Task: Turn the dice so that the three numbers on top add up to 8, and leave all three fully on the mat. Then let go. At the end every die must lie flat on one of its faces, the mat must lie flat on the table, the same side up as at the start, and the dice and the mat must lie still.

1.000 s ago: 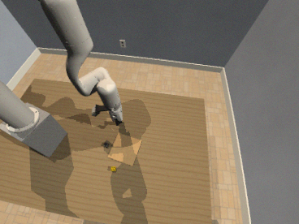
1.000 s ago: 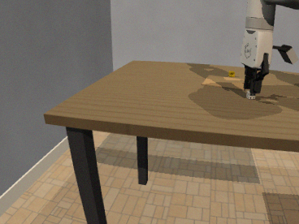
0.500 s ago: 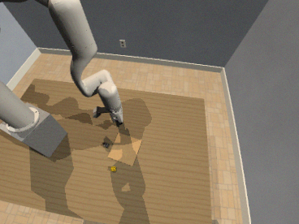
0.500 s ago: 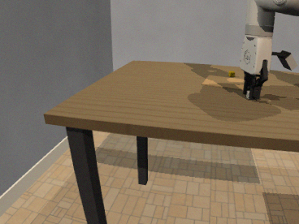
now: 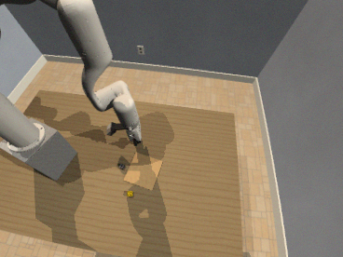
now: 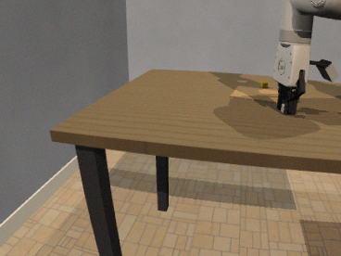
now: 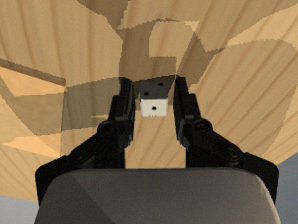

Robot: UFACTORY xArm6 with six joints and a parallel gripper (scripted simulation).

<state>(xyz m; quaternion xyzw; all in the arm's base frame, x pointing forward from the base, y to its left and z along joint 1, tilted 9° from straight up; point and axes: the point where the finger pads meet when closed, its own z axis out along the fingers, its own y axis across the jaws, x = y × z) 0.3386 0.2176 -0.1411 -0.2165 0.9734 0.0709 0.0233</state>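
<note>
Now: the white die 1 cm below my hand. Round my hand: black die 15 cm to the right, 1 cm below, 1 cm behind; tan mat 14 cm to the right, 9 cm ahead, 2 cm below; yellow die 25 cm to the right, 7 cm ahead, 1 cm below.
</note>
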